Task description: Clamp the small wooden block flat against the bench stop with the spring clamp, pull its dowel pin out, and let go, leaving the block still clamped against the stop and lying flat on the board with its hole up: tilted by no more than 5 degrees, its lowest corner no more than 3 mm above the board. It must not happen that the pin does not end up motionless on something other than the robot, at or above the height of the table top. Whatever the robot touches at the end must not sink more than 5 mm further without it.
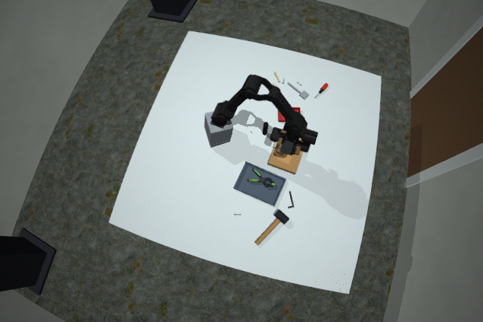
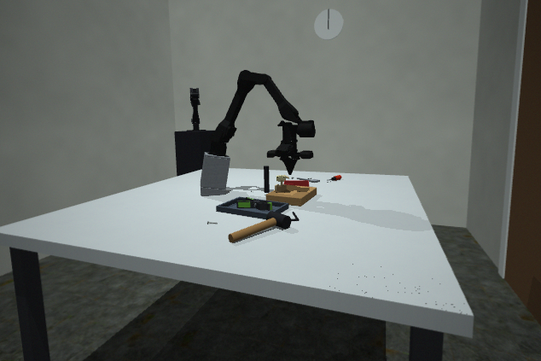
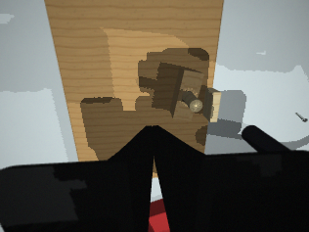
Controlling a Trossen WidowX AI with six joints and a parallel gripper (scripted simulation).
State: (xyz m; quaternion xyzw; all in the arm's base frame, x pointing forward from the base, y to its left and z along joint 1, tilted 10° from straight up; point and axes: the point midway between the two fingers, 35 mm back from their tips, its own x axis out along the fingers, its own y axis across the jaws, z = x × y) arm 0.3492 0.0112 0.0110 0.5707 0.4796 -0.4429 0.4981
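Now: hand 8 cm above the dowel pin, 3 cm past it and 1 cm to the left of it. From my hand the other things lie so: wooden board (12 cm below, 1 cm ahead); then small wooden block (9 cm below, 3 cm behind, 1 cm to the right); then red tray (20 cm to the left, 13 cm below, 4 cm behind).
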